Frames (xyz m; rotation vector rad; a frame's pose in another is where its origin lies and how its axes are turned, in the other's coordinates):
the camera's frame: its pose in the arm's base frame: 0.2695 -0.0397 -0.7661 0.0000 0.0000 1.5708
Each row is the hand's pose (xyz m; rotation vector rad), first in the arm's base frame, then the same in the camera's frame.
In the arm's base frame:
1: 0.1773 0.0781 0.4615 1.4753 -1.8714 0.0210
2: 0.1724 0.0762 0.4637 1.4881 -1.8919 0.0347
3: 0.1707 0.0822 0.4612 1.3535 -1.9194 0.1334
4: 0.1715 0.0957 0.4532 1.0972 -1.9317 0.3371
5: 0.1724 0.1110 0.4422 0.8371 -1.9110 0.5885
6: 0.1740 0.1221 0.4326 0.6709 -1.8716 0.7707
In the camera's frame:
1: 0.1178 0.0922 1.2276 -0.2946 -2.4890 -0.6908
2: 0.1159 0.0971 1.2298 -0.2994 -2.5058 -0.6606
3: 0.1219 0.0988 1.2273 -0.4150 -2.4002 -0.6206
4: 0.1354 0.0980 1.2193 -0.5986 -2.1725 -0.5314
5: 0.1507 0.0971 1.2083 -0.7485 -1.9155 -0.3898
6: 0.1618 0.0955 1.1987 -0.8196 -1.7355 -0.2778

